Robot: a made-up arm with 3 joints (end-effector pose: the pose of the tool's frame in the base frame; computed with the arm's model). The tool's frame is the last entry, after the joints.
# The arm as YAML. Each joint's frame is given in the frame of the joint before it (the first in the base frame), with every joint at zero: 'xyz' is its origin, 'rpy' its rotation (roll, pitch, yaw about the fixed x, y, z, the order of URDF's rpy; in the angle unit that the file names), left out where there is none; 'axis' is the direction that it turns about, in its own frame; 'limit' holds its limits. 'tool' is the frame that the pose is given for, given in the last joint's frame.
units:
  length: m
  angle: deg
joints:
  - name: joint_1
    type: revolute
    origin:
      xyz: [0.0, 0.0, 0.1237]
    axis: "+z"
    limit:
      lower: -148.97
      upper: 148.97
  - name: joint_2
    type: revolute
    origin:
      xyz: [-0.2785, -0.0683, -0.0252]
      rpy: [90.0, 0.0, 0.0]
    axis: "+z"
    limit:
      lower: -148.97
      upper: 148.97
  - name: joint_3
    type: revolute
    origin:
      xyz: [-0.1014, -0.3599, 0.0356]
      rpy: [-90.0, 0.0, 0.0]
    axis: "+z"
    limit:
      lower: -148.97
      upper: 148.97
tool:
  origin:
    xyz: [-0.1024, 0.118, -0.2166]
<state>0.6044 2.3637 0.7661</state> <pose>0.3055 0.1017 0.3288 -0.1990 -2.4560 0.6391</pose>
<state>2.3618 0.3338 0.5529</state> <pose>0.2723 -0.1887 -0.5283 0.3834 -0.3015 2.8768</pose>
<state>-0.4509 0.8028 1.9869</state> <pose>-0.0893 -0.2292 -0.4228 -0.8292 -0.3045 1.4458</pose>
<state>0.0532 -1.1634 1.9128</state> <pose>-0.8644 -0.2863 0.0337 1.0824 0.8076 1.7089</pose>
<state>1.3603 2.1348 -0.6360</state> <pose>0.0056 0.2744 0.3106 1.8194 -1.1730 0.4224</pose>
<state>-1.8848 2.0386 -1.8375</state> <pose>-0.1019 -0.1964 0.3936 0.0579 2.4463 1.4423</pose>
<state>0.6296 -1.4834 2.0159</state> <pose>-0.5553 -0.7103 0.2114 1.2191 1.4676 2.0186</pose>
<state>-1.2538 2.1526 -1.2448</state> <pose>0.0965 -0.1951 0.3966 -0.0114 -2.5288 -1.2936</pose>
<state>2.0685 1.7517 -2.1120</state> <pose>-0.0657 0.2820 0.2539 1.5207 0.8696 -0.0318</pose>
